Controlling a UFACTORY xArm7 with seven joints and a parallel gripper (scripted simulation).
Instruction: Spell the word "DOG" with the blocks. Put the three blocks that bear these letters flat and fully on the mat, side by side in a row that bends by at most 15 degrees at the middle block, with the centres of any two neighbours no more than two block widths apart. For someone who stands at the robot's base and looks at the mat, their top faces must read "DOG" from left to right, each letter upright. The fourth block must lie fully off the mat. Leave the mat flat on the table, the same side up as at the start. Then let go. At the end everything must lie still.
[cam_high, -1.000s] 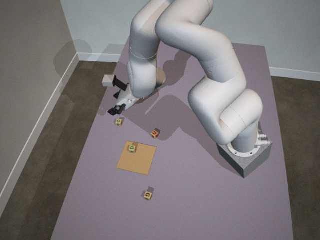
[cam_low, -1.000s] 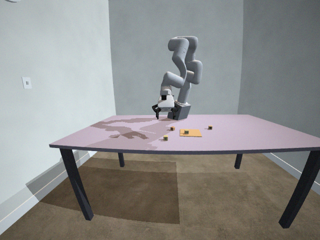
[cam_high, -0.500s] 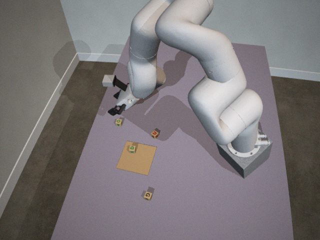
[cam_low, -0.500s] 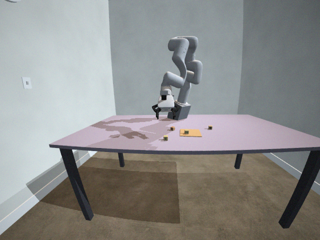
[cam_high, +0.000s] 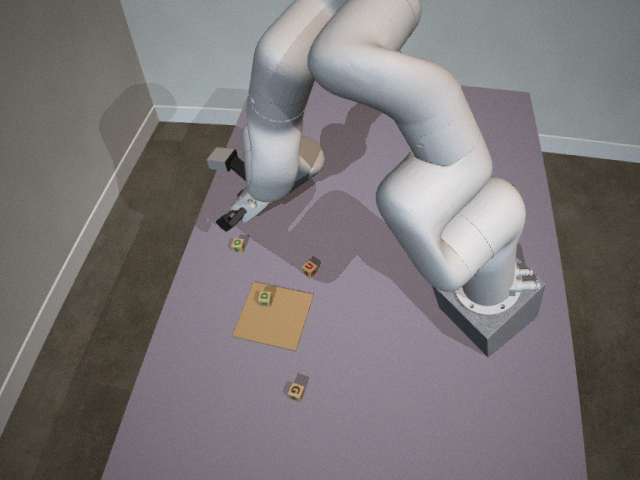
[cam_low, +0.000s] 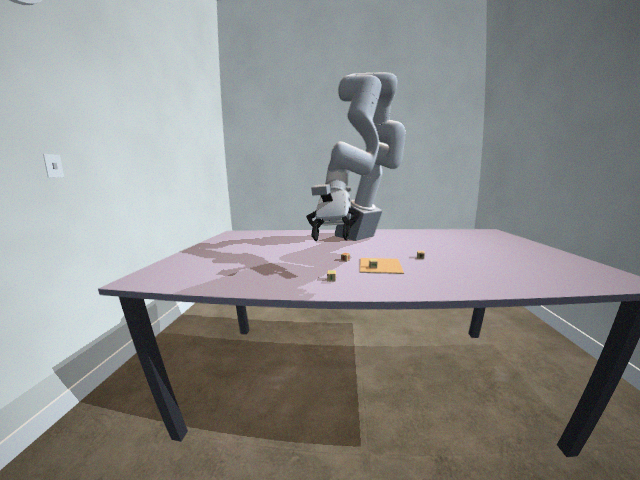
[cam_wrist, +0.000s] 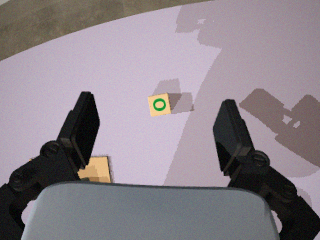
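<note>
Right now my hand is 100 mm past the D block, 140 mm to the right of it and 120 mm above it. Also, from my hand: G block (210 mm behind, 330 mm to the left, 120 mm below); mat (120 mm behind, 160 mm to the left, 130 mm below); O block (10 mm ahead, 120 mm below).
</note>
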